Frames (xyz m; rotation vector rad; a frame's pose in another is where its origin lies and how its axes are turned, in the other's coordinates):
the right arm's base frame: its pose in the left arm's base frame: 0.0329 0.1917 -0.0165 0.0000 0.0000 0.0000
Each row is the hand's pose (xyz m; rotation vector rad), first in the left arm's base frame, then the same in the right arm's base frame.
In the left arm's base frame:
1: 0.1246 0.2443 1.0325 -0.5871 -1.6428 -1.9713
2: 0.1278 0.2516 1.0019 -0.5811 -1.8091 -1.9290
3: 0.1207 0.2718 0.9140 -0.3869 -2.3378 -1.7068
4: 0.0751 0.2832 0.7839 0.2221 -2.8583 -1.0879
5: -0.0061 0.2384 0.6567 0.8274 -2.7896 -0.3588
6: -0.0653 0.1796 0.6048 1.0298 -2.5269 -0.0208
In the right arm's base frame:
1: 0.0917 0.0526 1.0490 -0.5871 -1.6428 -1.9713
2: 0.0949 0.0599 1.0184 -0.5811 -1.8091 -1.9290
3: 0.0878 0.0801 0.9305 -0.3869 -2.3378 -1.7068
4: 0.0422 0.0915 0.8004 0.2221 -2.8583 -1.0879
5: -0.0390 0.0467 0.6732 0.8274 -2.7896 -0.3588
6: -0.0982 -0.0121 0.6213 1.0298 -2.5269 -0.0208

